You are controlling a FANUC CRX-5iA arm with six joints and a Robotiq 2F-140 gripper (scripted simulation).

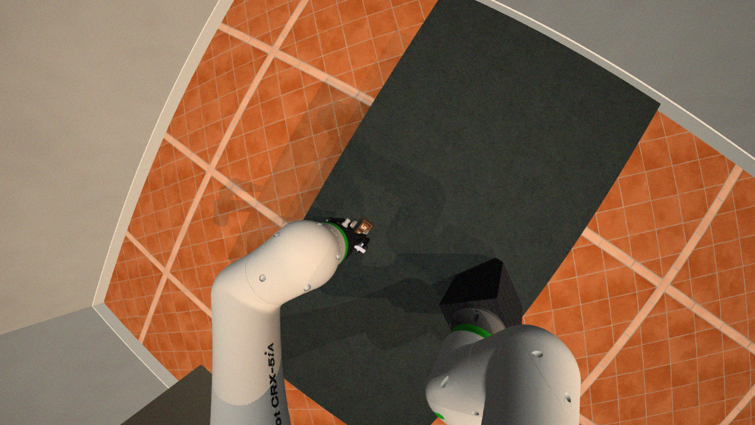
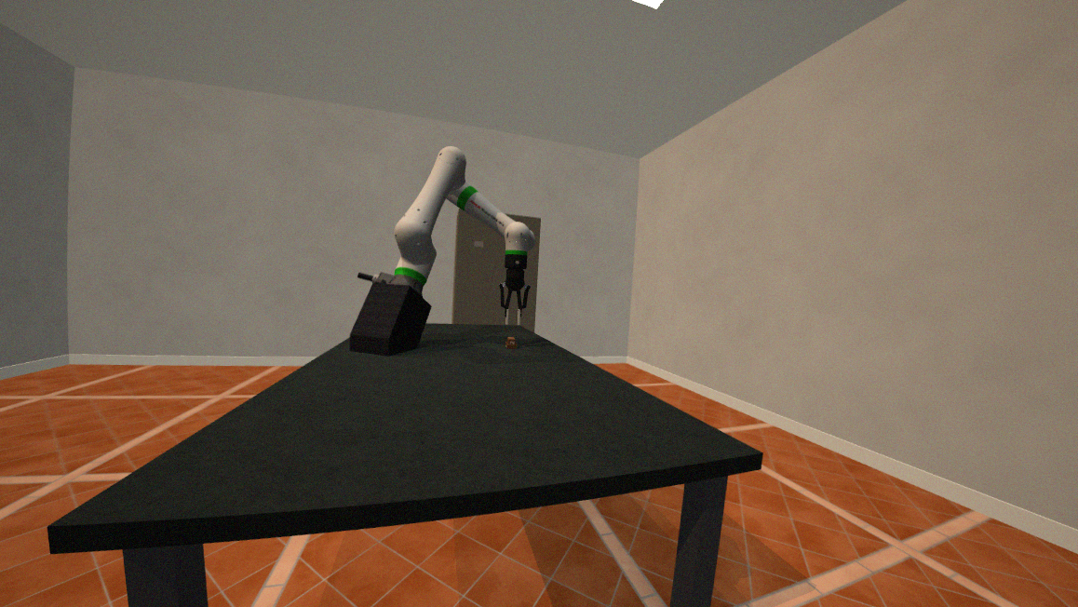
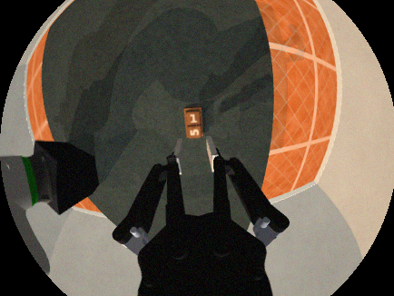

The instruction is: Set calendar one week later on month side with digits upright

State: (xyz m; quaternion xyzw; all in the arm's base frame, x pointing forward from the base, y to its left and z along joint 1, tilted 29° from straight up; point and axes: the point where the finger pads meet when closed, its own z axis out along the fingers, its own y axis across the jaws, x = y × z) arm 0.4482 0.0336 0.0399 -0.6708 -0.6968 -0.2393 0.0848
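Right now my hand is 110 mm above the brown cube. Also, from my hand: brown tray (120 mm below, 20 mm to the left).
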